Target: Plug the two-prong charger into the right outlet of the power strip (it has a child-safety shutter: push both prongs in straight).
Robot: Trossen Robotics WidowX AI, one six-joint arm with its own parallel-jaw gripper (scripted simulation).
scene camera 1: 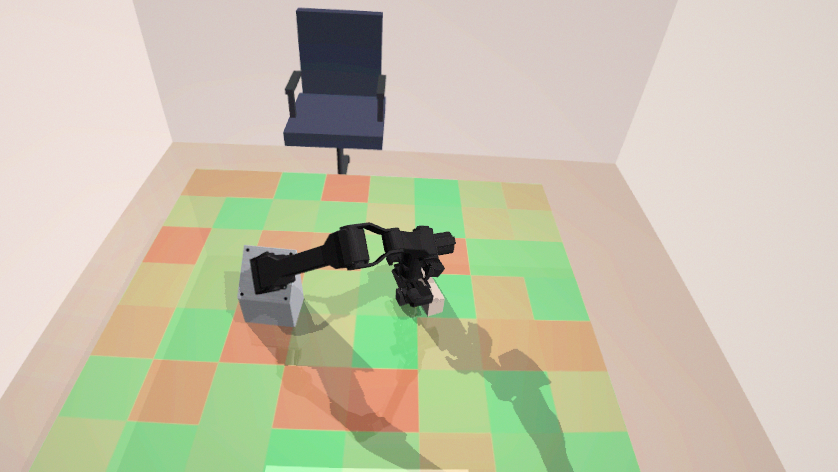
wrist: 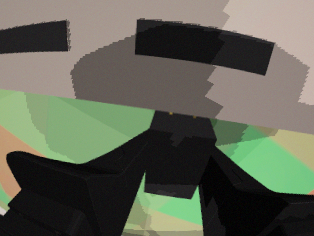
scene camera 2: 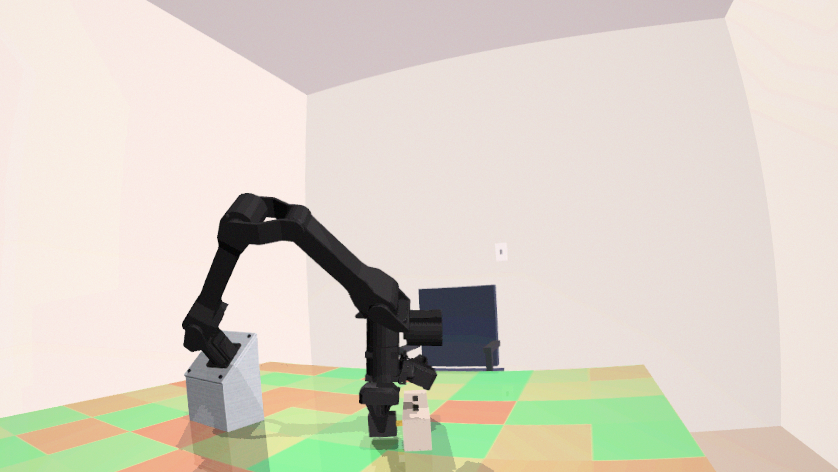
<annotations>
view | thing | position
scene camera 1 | my gripper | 405,298
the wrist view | my gripper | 175,138
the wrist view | black two-prong charger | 180,146
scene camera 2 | my gripper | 382,429
</annotations>
